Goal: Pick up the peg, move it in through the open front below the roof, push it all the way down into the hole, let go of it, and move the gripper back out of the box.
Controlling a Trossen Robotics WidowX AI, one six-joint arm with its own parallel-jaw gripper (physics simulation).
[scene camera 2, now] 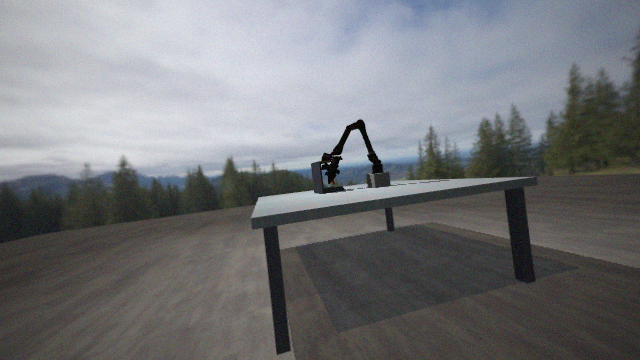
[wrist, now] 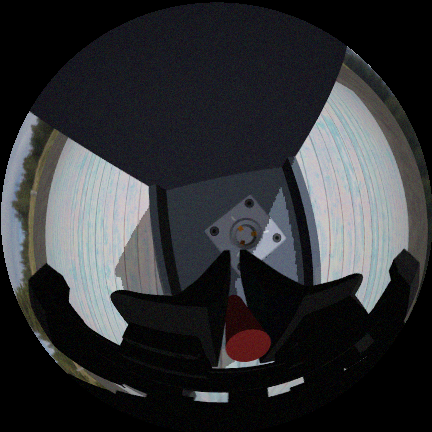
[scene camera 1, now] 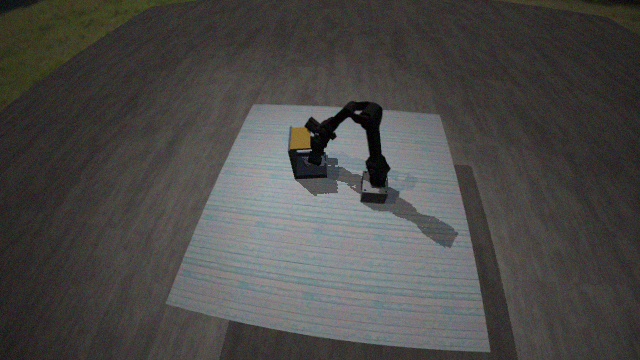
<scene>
gripper: holds a red peg, touches a yellow roof
</scene>
